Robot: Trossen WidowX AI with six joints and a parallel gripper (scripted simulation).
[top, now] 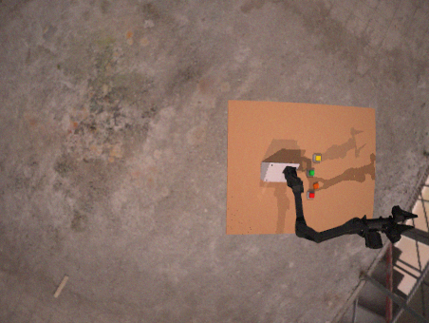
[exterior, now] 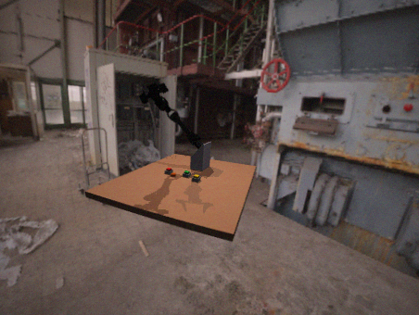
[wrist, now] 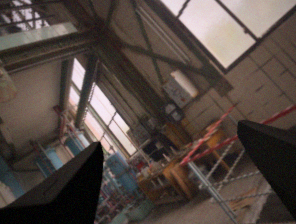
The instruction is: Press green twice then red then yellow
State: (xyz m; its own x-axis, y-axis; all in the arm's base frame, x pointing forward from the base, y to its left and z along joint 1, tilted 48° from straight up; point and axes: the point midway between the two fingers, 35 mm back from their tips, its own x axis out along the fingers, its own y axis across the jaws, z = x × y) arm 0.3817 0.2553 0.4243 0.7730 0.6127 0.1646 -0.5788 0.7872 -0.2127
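The green button is 60 cm below my gripper tip, 25 cm behind it and 14 cm to the left of it. Round my gripper tip: yellow button: 60 cm below, 24 cm to the left, 22 cm behind; red button: 60 cm below, 22 cm behind, 1 cm to the right.
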